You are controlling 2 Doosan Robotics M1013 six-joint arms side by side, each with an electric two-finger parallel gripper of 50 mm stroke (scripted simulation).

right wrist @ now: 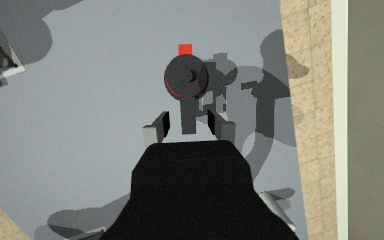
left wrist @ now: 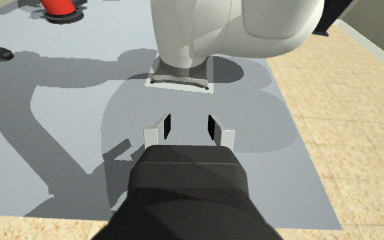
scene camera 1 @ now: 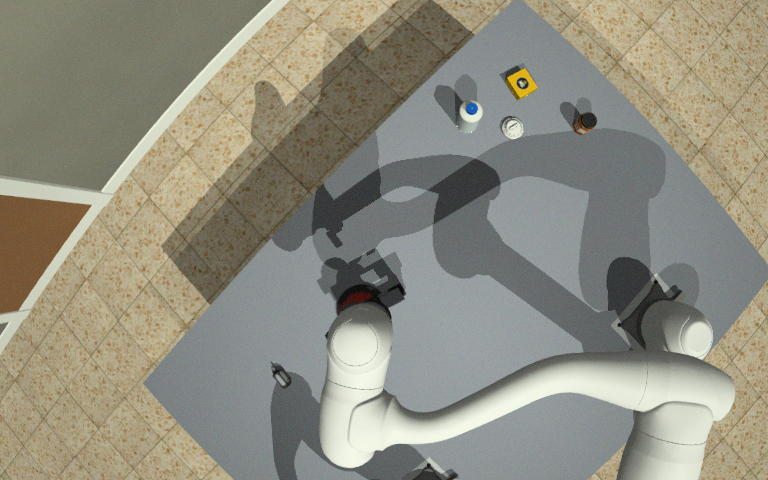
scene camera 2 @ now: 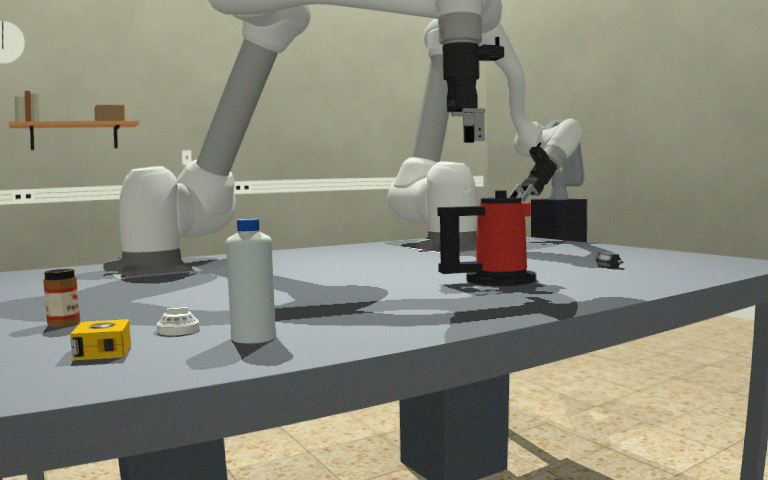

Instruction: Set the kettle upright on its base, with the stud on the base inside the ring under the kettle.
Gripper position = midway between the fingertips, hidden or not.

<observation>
In view: the left gripper (scene camera 2: 516, 199), the right gripper (scene camera 2: 473, 141), a white bottle (scene camera 2: 249, 253), a white round part (scene camera 2: 176, 321), a brown jar (scene camera 2: 60, 285) and a yellow tape measure (scene camera 2: 100, 339).
The left gripper is seen too in the left wrist view (left wrist: 189, 122). The right gripper also shows in the right wrist view (right wrist: 188, 118). The left wrist view misses the white bottle: it is out of frame. The right wrist view does not show the white round part, which is hidden by the right gripper.
</observation>
